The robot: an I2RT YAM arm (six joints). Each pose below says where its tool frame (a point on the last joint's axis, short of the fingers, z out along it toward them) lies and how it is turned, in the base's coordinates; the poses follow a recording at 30 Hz.
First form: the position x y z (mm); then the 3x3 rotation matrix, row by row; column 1 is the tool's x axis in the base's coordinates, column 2 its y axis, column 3 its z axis. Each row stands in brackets.
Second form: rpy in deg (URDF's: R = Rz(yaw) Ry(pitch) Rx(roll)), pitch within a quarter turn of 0, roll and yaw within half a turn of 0; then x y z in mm. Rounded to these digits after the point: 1 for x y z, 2 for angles. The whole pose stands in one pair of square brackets.
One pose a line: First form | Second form
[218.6 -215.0 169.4], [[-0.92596 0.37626 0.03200], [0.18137 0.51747 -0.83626], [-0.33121 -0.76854 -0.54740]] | [-125.46 19.34 168.92 218.6 -215.0 169.4]
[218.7 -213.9 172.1], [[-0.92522 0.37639 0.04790], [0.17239 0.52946 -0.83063], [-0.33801 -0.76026 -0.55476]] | [-126.12 19.76 169.45 218.7 -213.9 172.1]
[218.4 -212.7 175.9], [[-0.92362 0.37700 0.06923], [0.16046 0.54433 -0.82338], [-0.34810 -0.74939 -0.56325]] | [-126.93 20.37 170.14 218.4 -212.7 175.9]
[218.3 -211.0 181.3], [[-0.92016 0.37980 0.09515], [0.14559 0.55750 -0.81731], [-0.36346 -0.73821 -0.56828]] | [-127.59 21.31 171.01 218.3 -211.0 181.3]
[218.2 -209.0 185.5], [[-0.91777 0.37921 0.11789], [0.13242 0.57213 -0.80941], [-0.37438 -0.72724 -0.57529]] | [-128.35 21.99 171.79 218.2 -209.0 185.5]
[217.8 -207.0 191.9], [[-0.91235 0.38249 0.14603], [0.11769 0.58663 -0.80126], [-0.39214 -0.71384 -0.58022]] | [-129.10 23.09 172.65 217.8 -207.0 191.9]
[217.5 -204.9 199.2], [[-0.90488 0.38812 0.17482], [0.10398 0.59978 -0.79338], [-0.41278 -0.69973 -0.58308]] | [-129.80 24.38 173.44 217.5 -204.9 199.2]
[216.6 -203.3 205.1], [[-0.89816 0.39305 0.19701], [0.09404 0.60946 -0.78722], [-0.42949 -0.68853 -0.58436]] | [-130.32 25.44 174.02 216.6 -203.3 205.1]
